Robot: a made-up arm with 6 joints. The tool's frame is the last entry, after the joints. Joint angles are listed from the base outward.
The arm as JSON. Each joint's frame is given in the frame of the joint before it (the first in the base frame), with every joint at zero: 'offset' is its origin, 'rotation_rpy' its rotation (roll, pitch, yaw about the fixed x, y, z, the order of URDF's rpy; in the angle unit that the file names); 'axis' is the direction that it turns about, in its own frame. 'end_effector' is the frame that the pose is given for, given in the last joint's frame.
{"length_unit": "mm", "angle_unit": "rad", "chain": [
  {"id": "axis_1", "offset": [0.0, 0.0, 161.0], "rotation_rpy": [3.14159, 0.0, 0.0], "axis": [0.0, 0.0, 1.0]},
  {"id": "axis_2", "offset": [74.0, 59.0, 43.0], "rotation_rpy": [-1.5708, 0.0, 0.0], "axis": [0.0, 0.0, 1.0]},
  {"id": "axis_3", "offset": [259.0, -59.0, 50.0], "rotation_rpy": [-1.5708, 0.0, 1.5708], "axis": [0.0, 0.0, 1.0]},
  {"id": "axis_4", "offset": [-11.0, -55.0, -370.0], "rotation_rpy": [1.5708, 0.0, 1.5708], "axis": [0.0, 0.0, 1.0]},
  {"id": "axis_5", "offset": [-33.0, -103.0, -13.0], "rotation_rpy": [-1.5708, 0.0, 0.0], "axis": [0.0, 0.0, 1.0]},
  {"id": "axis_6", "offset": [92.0, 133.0, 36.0], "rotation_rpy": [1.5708, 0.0, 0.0], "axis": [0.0, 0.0, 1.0]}
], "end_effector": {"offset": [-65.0, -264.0, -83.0], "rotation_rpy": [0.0, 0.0, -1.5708]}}
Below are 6 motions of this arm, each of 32 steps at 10 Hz.
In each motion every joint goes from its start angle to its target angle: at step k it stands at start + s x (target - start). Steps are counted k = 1, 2, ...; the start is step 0. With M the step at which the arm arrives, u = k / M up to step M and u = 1 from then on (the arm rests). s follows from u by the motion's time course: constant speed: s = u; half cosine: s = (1 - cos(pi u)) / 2; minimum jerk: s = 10 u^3 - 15 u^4 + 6 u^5.
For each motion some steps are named. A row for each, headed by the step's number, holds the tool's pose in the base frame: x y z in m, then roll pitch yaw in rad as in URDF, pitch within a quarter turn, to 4 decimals.
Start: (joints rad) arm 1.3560 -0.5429 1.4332 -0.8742 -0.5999 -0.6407
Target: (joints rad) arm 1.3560 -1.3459 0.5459 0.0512 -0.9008 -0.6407
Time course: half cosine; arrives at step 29
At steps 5, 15, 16, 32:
5: -0.2395 -0.8627 -0.2362 -0.5604 -0.6044 -2.0461
15: -0.2815 -0.5452 -0.6548 -0.6809 0.2840 -2.2341
16: -0.2801 -0.4910 -0.6880 -0.7057 0.3831 -2.2761
32: -0.2187 -0.0379 -0.7887 -1.2423 1.0162 -3.0042

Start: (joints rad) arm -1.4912 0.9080 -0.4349 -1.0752 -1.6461 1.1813
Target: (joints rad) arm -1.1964 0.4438 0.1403 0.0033 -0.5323 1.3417
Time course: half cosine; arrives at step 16
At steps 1, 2, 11, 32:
1: 0.4338 0.4736 0.8980 3.0841 -0.5586 -0.6572
2: 0.4208 0.4854 0.9045 3.0946 -0.6154 -0.6758
11: 0.1314 0.8514 0.5821 -0.5337 -0.9092 2.8237
32: 0.1403 0.8839 0.3406 -0.3862 -0.4470 2.7196

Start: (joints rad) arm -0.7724 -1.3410 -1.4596 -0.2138 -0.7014 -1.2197
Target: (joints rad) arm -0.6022 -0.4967 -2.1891 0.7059 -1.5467 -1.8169
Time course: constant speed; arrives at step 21
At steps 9, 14, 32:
9: 0.2351 0.4136 -0.4071 -2.3275 0.3079 2.4049
14: 0.3627 0.4123 -0.2248 -2.7416 -0.0011 2.1251
32: 0.4236 0.3045 -0.0355 2.8949 -0.4659 2.1171

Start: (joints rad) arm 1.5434 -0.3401 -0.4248 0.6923 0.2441 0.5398
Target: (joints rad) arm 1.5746 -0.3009 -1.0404 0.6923 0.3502 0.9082
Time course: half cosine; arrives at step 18
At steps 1, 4, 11, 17, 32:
1: 0.2239 -0.7758 -0.3646 0.2585 -0.1460 -0.4018
4: 0.2361 -0.7779 -0.3409 0.2638 -0.2102 -0.3903
11: 0.2740 -0.7881 -0.2090 0.2429 -0.5353 -0.3313
17: 0.2770 -0.7923 -0.1282 0.1884 -0.7195 -0.2842
32: 0.2769 -0.7923 -0.1263 0.1867 -0.7237 -0.2828

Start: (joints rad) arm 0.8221 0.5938 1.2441 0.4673 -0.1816 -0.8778
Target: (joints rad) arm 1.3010 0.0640 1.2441 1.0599 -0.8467 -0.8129
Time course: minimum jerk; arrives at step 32
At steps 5, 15, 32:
5: 0.2630 -0.8737 0.5386 -0.8108 -0.8500 -1.2469
15: 0.1418 -0.9625 0.2443 -0.7887 -0.2819 -1.3997
32: -0.1038 -0.8471 -0.1136 -0.8230 0.4896 -1.7693

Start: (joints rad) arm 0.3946 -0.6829 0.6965 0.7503 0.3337 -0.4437
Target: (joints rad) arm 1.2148 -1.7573 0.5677 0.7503 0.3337 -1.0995
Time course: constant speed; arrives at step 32
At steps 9, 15, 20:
9: 0.2109 -0.4750 -0.7752 -0.6144 0.8851 -0.2484
15: 0.0016 -0.3959 -0.8182 -0.6222 1.0006 -0.4892
20: -0.1520 -0.2880 -0.8276 -0.6739 1.1007 -0.7223

